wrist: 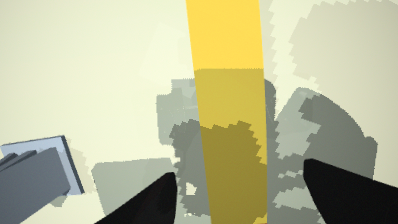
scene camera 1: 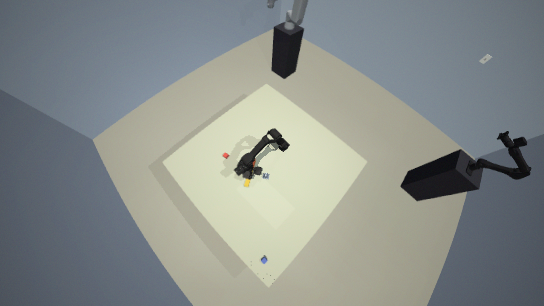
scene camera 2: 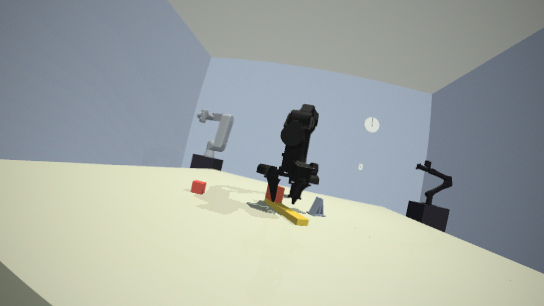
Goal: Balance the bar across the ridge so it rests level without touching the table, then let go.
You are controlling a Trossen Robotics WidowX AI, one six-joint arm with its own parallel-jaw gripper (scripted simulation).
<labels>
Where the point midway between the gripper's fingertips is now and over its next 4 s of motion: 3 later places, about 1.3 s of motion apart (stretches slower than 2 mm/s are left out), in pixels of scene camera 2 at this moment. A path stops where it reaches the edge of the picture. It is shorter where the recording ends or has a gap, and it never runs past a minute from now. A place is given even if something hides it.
The gripper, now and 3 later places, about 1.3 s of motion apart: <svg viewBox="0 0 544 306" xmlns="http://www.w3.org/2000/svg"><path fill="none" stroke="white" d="M283 203L283 200L297 175L318 181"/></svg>
</labels>
